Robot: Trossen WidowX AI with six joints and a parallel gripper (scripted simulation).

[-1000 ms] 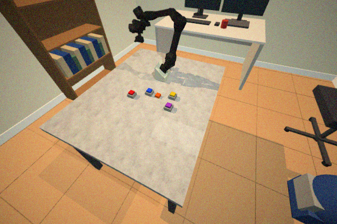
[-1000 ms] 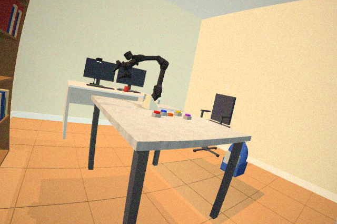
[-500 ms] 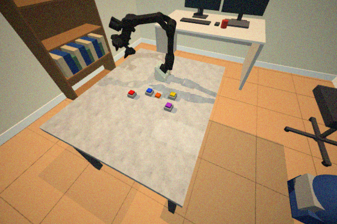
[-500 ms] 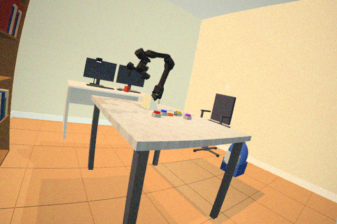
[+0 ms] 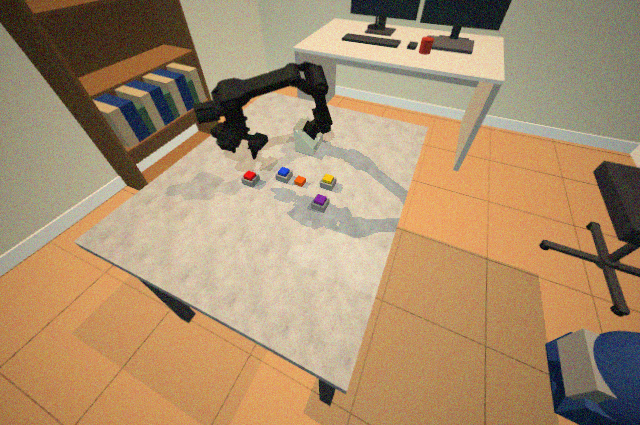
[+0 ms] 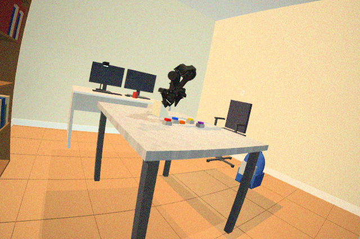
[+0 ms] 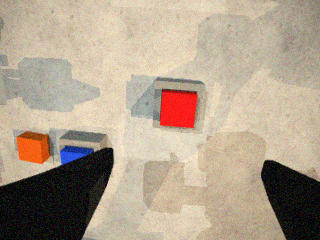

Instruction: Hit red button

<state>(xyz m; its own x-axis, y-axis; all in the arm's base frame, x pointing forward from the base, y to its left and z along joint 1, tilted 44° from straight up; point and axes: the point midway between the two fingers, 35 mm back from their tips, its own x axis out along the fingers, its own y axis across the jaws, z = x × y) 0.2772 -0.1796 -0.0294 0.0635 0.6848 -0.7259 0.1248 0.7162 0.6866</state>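
Now: gripper tip 9 cm above the red button. The rest, counted from my gripper tip: orange block: 4 cm behind, 18 cm to the left, 11 cm below; then purple button: 4 cm ahead, 29 cm to the left, 9 cm below; then blue button: 5 cm behind, 12 cm to the left, 9 cm below.
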